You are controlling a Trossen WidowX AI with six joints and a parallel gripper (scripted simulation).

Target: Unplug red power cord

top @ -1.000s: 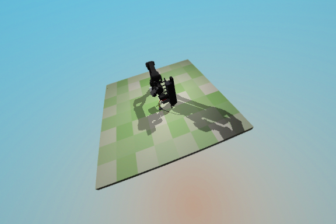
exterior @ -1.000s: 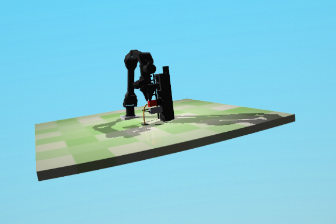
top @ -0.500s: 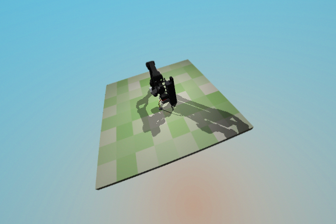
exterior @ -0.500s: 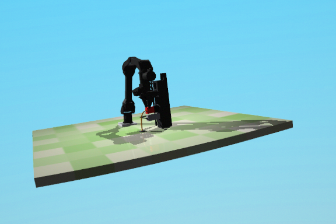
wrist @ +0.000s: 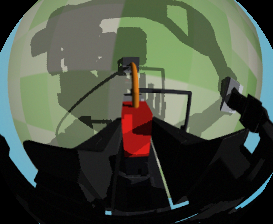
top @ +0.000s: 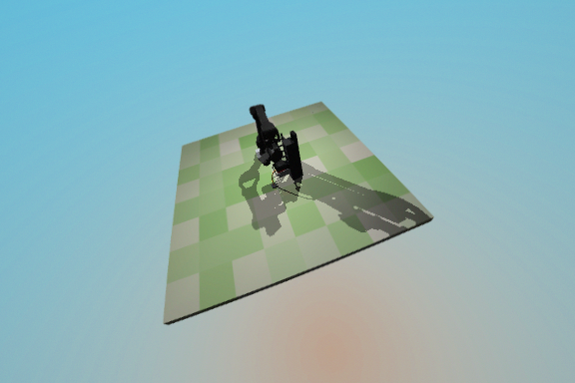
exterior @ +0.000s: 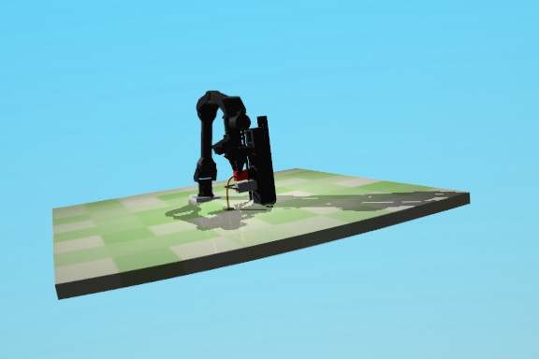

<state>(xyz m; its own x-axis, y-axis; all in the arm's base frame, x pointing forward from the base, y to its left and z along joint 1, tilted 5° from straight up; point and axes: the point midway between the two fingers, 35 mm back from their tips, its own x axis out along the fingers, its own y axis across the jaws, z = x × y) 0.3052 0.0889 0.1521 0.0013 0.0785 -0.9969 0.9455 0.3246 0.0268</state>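
Now: gripper tip 100 mm to the right of the black power strip, 30 mm past it and 20 mm below it. The rest, counted from my gripper tip: red plug 30 mm to the left, 10 mm behind.
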